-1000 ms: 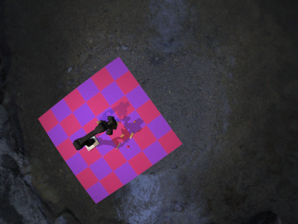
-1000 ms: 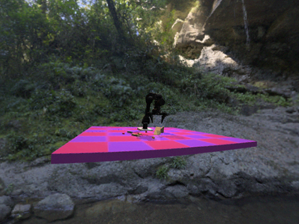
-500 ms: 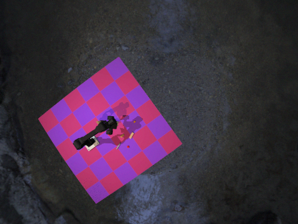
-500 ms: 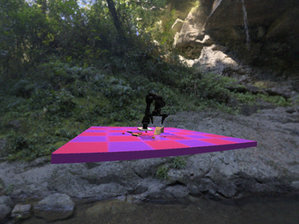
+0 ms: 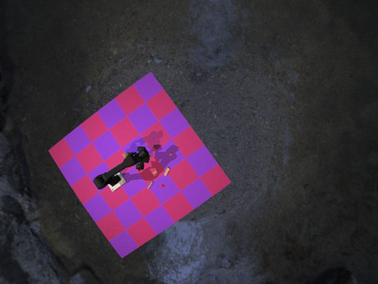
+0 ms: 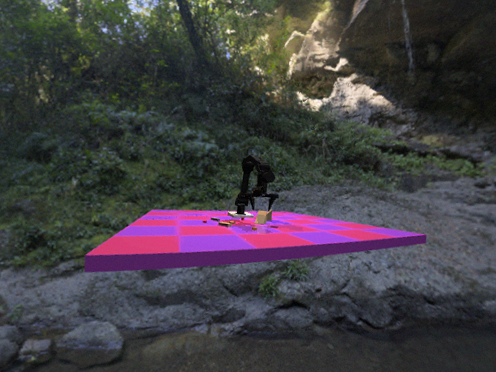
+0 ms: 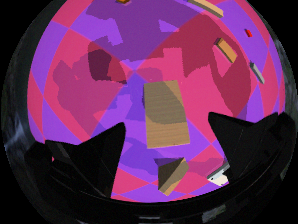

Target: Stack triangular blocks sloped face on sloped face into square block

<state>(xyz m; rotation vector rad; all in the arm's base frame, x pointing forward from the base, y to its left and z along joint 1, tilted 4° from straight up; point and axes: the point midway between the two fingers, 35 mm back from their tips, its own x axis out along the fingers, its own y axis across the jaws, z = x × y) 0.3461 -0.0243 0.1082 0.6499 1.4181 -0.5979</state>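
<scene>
My gripper tip is now 1 cm past the triangular block, 1 cm to the right of it and 5 cm above it. Also, from my gripper tip: orange piece 18 cm ahead, 13 cm to the right, 7 cm below; red bit 7 cm behind, 30 cm to the right, 7 cm below; grey stick 15 cm behind, 22 cm to the right, 6 cm below.
</scene>
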